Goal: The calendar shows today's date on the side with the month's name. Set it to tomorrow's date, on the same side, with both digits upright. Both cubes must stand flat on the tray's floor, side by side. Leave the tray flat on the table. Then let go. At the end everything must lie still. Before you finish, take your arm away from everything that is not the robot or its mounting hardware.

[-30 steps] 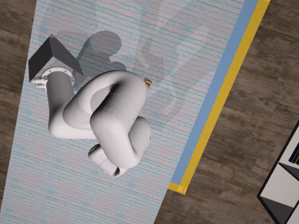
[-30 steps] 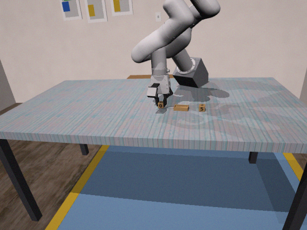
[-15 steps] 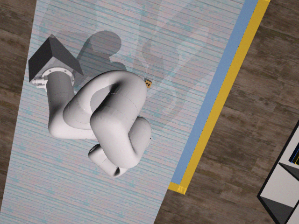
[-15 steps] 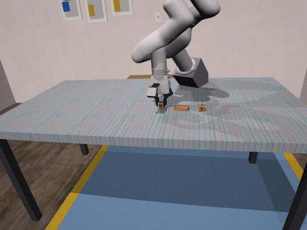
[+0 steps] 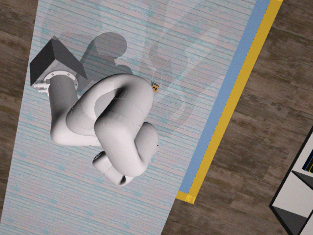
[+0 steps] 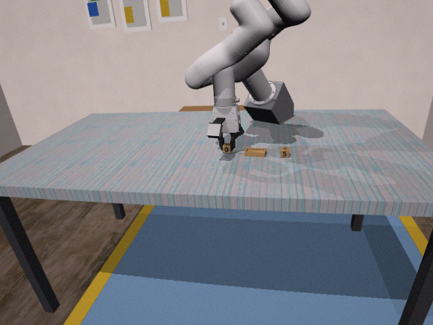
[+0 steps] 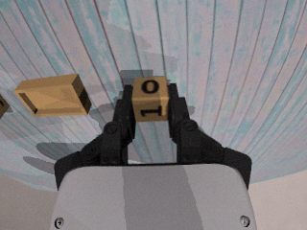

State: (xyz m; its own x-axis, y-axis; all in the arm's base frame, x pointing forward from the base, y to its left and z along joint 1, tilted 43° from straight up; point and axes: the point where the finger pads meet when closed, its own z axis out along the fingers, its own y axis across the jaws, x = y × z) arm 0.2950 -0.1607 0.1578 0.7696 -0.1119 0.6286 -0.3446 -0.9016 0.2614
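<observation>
Right now the wooden digit cube is 2 cm below my hand. Also, from my hand: wooden calendar tray (10 cm to the left, 4 cm ahead, 3 cm below).
</observation>
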